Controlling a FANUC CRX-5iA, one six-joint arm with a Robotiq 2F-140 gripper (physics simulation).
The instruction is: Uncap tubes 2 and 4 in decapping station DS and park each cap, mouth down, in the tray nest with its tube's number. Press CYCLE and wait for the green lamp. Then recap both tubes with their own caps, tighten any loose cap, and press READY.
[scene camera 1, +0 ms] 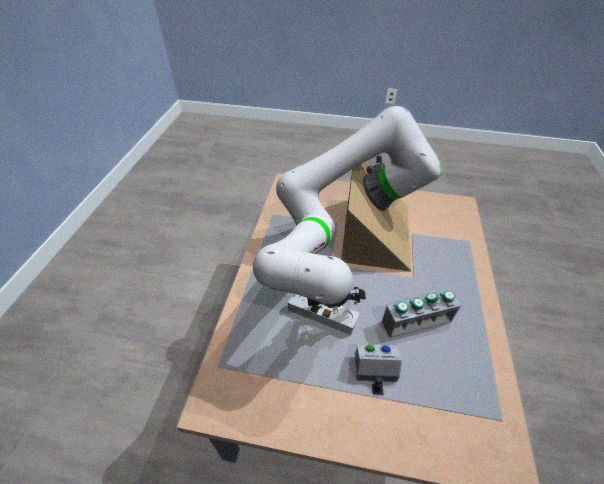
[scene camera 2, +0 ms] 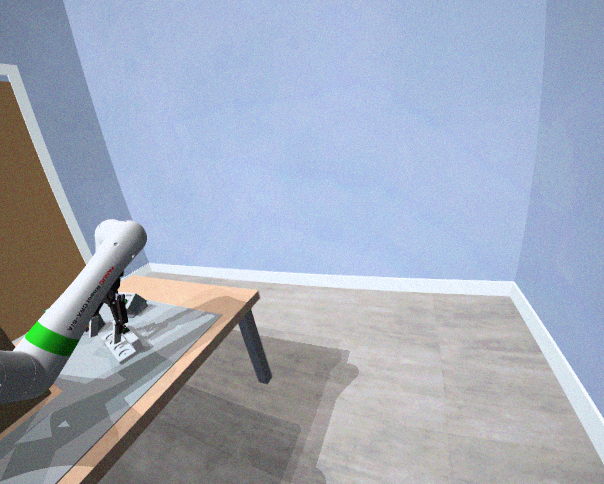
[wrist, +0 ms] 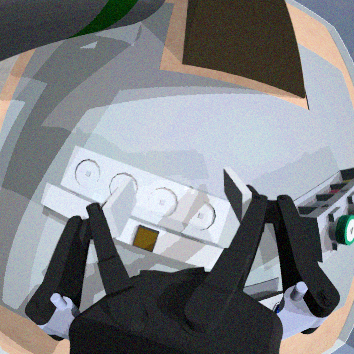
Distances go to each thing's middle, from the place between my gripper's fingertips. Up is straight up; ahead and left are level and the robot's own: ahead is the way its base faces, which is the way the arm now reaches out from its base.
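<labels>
There is the grey button box (scene camera 1: 378, 366). It sits 1 cm above my hand, 20 cm ahead of it and 12 cm to the left of it.
</labels>
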